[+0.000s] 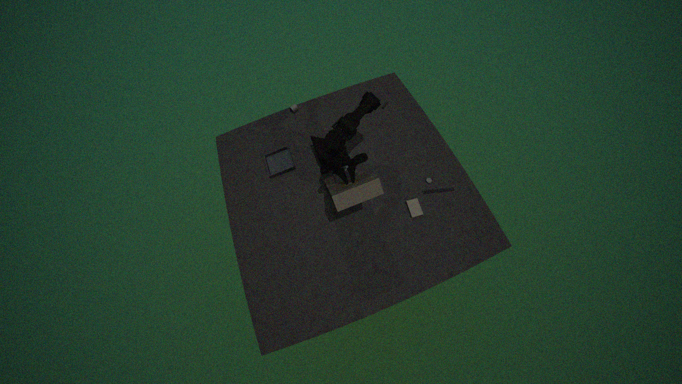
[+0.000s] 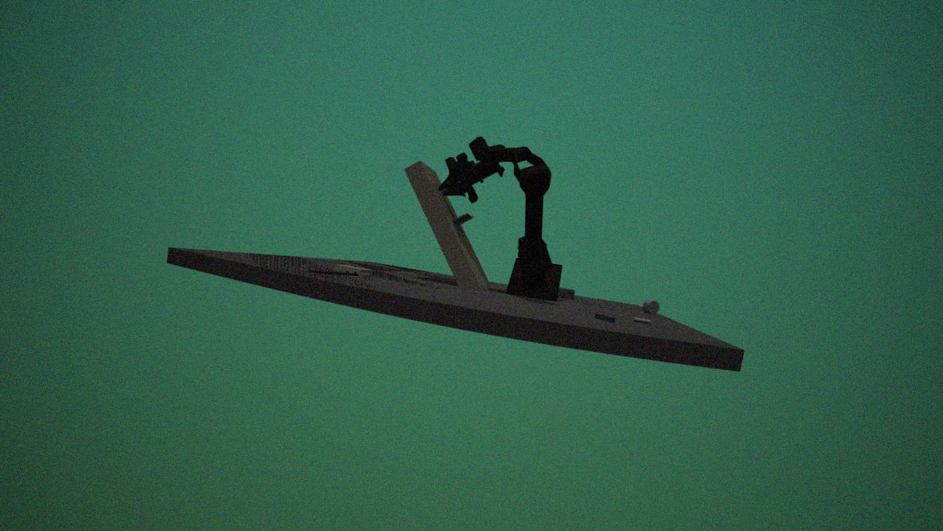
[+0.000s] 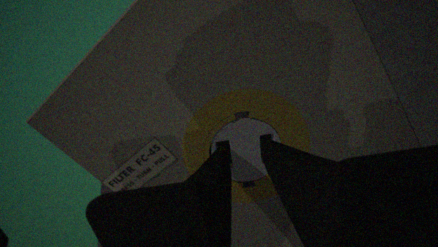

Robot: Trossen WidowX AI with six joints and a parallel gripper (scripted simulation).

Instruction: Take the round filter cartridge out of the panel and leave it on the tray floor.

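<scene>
Right now the round white filter cartridge is 10 mm below my gripper tip and 10 mm ahead of it. Also, from my gripper tip: blue-grey tray 380 mm behind, 320 mm to the right, 280 mm below.
</scene>
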